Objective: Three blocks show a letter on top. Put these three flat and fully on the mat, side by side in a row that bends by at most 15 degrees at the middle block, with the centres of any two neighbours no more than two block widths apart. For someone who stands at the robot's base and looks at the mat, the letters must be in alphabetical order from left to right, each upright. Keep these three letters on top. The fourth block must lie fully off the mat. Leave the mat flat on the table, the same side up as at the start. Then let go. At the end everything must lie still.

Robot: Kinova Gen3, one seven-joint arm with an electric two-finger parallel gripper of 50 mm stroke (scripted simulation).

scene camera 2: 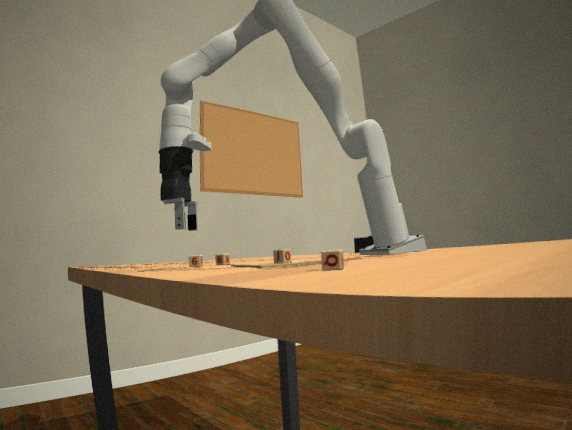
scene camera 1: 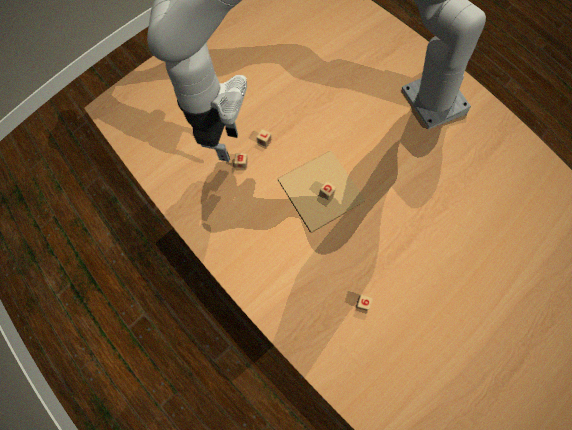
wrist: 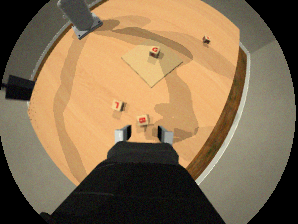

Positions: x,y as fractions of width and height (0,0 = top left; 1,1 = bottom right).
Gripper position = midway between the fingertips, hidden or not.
Note:
In view: the gripper (scene camera 2: 0.33,0.53) and a tan mat (scene camera 1: 0.53,0.43).
The tan mat shows as well in the wrist view (wrist: 0.51,0.31). The gripper also shows in scene camera 1 (scene camera 1: 0.40,0.34) and in the wrist view (wrist: 0.48,0.58).

